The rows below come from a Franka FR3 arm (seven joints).
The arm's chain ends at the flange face. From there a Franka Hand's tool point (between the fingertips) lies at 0.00 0.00 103.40 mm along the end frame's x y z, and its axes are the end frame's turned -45 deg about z.
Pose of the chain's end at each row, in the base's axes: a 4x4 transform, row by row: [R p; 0 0 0 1], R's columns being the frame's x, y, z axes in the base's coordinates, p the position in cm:
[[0.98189 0.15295 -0.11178 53.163], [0.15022 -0.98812 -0.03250 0.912], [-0.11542 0.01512 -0.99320 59.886], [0 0 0 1]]
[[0.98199 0.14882 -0.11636 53.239], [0.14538 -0.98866 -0.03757 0.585], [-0.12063 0.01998 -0.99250 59.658], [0 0 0 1]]
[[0.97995 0.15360 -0.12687 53.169], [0.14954 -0.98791 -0.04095 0.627], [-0.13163 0.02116 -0.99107 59.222], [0 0 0 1]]
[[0.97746 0.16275 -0.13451 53.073], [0.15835 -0.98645 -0.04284 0.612], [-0.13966 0.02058 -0.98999 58.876], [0 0 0 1]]
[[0.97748 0.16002 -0.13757 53.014], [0.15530 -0.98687 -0.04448 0.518], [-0.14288 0.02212 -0.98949 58.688], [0 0 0 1]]
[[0.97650 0.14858 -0.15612 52.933], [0.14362 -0.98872 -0.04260 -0.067], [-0.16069 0.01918 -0.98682 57.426], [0 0 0 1]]
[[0.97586 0.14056 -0.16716 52.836], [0.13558 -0.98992 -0.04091 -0.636], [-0.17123 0.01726 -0.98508 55.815], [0 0 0 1]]
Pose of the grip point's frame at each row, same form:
[[0.58615 0.80245 -0.11178 52.007], [0.80493 -0.59248 -0.03250 0.576], [-0.09231 -0.07092 -0.99320 49.616], [0 0 0 1]]
[[0.58914 0.79960 -0.11636 52.036], [0.80189 -0.59629 -0.03757 0.197], [-0.09943 -0.07117 -0.99250 49.396], [0 0 0 1]]
[[0.58432 0.80154 -0.12687 51.857], [0.80430 -0.59282 -0.04095 0.204], [-0.10804 -0.07811 -0.99107 48.974], [0 0 0 1]]
[[0.57609 0.80625 -0.13451 51.682], [0.80950 -0.58556 -0.04284 0.169], [-0.11331 -0.08420 -0.98999 48.640], [0 0 0 1]]
[[0.57803 0.80433 -0.13757 51.592], [0.80764 -0.58801 -0.04448 0.058], [-0.11667 -0.08539 -0.98949 48.457], [0 0 0 1]]
[[0.58543 0.79555 -0.15612 51.319], [0.80069 -0.59758 -0.04260 -0.507], [-0.12719 -0.10006 -0.98682 47.222], [0 0 0 1]]
[[0.59065 0.78943 -0.16716 51.108], [0.79585 -0.60411 -0.04091 -1.059], [-0.13328 -0.10887 -0.98508 45.629], [0 0 0 1]]

